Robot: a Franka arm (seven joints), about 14 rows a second.
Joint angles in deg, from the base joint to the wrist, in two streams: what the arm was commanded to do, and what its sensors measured. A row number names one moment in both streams.
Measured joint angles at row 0:
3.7, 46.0, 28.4, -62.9, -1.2, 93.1, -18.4
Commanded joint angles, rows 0 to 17:
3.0, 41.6, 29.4, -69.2, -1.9, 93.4, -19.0
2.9, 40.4, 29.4, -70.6, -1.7, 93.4, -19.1
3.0, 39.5, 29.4, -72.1, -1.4, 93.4, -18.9
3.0, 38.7, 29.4, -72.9, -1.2, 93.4, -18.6
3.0, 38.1, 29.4, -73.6, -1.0, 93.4, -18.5
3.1, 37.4, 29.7, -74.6, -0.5, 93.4, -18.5
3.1, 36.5, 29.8, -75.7, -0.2, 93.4, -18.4
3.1, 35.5, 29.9, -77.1, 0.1, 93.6, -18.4
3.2, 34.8, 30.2, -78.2, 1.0, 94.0, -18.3
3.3, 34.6, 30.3, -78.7, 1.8, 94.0, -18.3
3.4, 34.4, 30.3, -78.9, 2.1, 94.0, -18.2
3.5, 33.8, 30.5, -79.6, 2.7, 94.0, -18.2
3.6, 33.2, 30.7, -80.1, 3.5, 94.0, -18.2
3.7, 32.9, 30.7, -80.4, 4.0, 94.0, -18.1
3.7, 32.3, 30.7, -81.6, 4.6, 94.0, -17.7
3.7, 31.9, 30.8, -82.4, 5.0, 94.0, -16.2
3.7, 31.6, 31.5, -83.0, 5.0, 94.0, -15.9
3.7, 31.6, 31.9, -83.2, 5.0, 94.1, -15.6
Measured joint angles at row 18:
3.9, 34.3, 31.0, -79.8, 3.5, 93.3, -17.5
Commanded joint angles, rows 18 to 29:
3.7, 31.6, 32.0, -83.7, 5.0, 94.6, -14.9
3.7, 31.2, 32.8, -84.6, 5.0, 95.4, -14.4
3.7, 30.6, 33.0, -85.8, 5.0, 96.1, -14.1
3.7, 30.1, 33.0, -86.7, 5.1, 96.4, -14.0
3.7, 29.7, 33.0, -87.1, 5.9, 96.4, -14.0
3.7, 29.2, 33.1, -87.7, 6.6, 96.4, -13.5
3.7, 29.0, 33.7, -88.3, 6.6, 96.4, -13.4
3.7, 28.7, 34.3, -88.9, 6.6, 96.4, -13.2
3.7, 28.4, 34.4, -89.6, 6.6, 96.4, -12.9
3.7, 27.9, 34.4, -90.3, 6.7, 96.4, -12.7
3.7, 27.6, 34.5, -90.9, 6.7, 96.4, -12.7
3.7, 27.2, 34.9, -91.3, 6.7, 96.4, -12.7
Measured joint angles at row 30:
3.9, 30.1, 34.4, -87.9, 5.1, 95.5, -13.9
